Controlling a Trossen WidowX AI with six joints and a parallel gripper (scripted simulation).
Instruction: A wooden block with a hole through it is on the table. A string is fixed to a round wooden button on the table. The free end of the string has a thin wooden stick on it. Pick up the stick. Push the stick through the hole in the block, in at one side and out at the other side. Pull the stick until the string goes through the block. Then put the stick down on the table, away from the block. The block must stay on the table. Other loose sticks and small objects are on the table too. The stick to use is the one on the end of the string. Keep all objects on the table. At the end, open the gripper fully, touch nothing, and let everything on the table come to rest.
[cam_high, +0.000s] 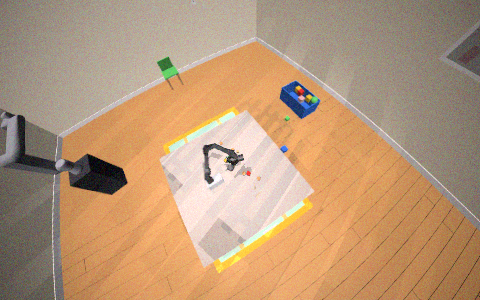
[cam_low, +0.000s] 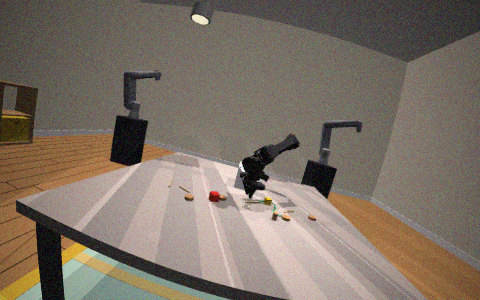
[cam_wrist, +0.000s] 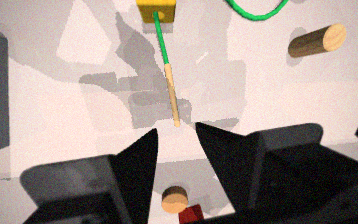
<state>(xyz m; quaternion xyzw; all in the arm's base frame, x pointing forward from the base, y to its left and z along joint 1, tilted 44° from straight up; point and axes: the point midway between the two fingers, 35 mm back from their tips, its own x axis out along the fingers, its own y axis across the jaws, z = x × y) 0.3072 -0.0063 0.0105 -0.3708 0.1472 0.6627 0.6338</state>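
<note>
My gripper tip is 1 cm past the thin wooden stick, 4 cm to the right of it and 3 cm above it. From my gripper tip the other things lie so: short wooden cylinder: 13 cm ahead, 12 cm to the left, 2 cm below; red cube: 6 cm ahead, 16 cm to the right, 2 cm below; yellow wooden block: 4 cm behind, 12 cm to the left, 2 cm below.
</note>
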